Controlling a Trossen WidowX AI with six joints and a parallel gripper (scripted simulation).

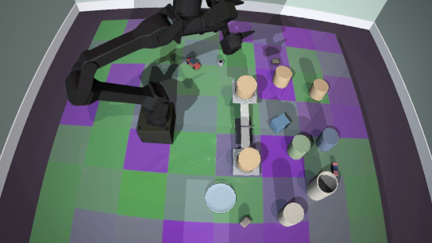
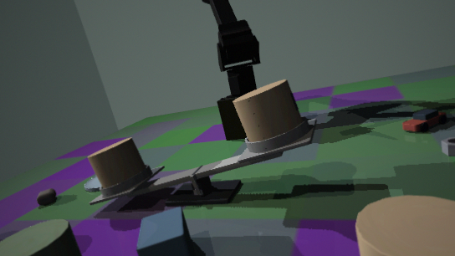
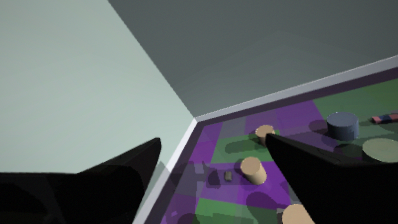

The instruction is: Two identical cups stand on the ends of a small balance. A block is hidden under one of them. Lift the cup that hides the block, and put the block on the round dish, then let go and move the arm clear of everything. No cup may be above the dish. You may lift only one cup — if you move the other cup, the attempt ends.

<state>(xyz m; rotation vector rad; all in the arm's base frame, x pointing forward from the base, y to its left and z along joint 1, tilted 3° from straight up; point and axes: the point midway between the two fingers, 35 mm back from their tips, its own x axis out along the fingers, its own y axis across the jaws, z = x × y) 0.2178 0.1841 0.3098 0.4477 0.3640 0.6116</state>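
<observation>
Now: the grey-green block 90 mm ahead of my gripper tip, 260 mm to the right of it and 370 mm below it. From my gripper tip the other things lie so: blue block: 190 mm ahead, 80 mm to the right, 390 mm below; then green cylinder: 280 mm ahead, 180 mm to the right, 370 mm below; then balance: 60 mm ahead, 130 mm to the right, 370 mm below.
</observation>
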